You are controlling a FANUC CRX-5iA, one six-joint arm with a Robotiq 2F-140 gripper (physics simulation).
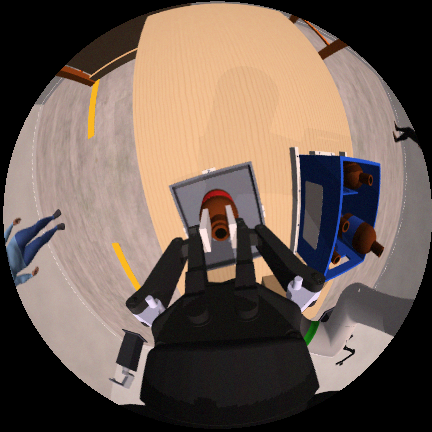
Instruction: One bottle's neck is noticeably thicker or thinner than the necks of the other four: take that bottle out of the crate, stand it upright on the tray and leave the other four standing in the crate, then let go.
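Places are measured from the arm's base along level axes (x back, y up, z left), in millimetres.
Pixels of known places: gripper, between the fingertips: [217,215].
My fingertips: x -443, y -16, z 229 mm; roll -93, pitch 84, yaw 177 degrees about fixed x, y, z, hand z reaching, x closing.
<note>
Behind a point stands the place of what it marks.
A brown bottle with a red band [216,200] {x -458, y -54, z 229 mm} is upright between my fingers, over the grey tray [182,200] {x -438, y -154, z 310 mm}. My gripper [217,215] {x -443, y -16, z 229 mm} is shut on its neck, with one pale finger pad on each side. I cannot tell whether the bottle's base touches the tray. The blue crate [322,167] {x -519, y -39, z 23 mm} stands to the right. In it show a brown bottle [354,176] {x -510, y -37, z -95 mm} in the upper part, a brown bottle with a blue band [361,235] {x -390, y 26, z -86 mm} lower down, another bottle's mouth [345,226] {x -409, y 4, z -32 mm} beside it, and a bottle top [336,258] {x -328, y 4, z -35 mm} near the lower corner. The crate wall hides much of them.
A pale rail [295,200] {x -426, y -139, z 27 mm} stands along the crate's left side, between tray and crate. A brown block [274,286] {x -170, y -101, z 69 mm} shows partly beside the gripper body. The robot's grey arm [367,307] {x -215, y 141, z -148 mm} is at the lower right. The wooden table [175,100] {x -697, y -159, z 313 mm} reaches away beyond the tray.
</note>
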